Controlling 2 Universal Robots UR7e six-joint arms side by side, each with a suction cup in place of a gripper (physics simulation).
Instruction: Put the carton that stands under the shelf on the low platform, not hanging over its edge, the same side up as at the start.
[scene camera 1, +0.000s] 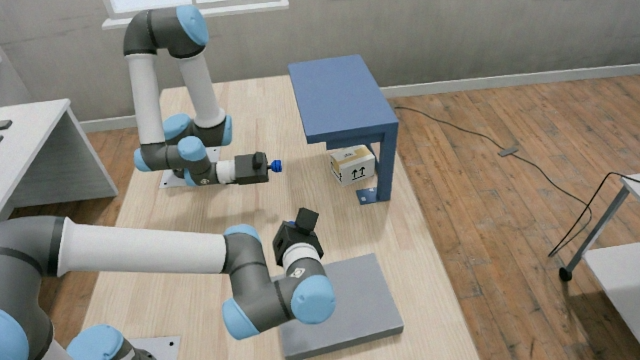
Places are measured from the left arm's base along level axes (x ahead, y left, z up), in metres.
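Pixels of known places: left hand, its tool point: (281, 165).
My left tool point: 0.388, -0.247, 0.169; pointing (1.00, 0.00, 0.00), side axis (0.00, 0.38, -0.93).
For each thing: its middle in the pictures, then the offset to it from my left tool point, as dx, dy, dz. "spot": a spot on its surface instead. Level surfaces: height alone.
- white carton, middle of its body: (352, 164) +0.259, +0.102, -0.123
- blue shelf, middle of its body: (337, 130) +0.213, +0.161, +0.002
- low grey platform, middle of its body: (333, 304) +0.119, -0.443, -0.145
- shelf's front leg, a spot on its surface: (387, 167) spot: +0.349, -0.057, -0.006
- foot plate, a spot on its surface: (366, 195) spot: +0.290, -0.025, -0.164
- wooden table, height of its surface: dz -0.169
The white carton (358, 170) with a tan top and two black up arrows on its side stands upright on the table under the blue shelf (345, 95). The shelf top hides part of its back. The low grey platform (367, 305) lies at the bottom centre, partly covered by the right arm. My left gripper (276, 166), a blue suction cup, points sideways toward the carton, with a gap between them, and holds nothing. My right gripper (292, 224) is near the platform's upper left corner; its cup is mostly hidden behind its dark wrist body, and no carton is on it.
The shelf's front leg (387, 167) stands right of the carton, with a foot plate (366, 195) on the wooden table (240, 110). The shelf top overhangs the carton. The right forearm (145, 250) stretches across the lower left of the table.
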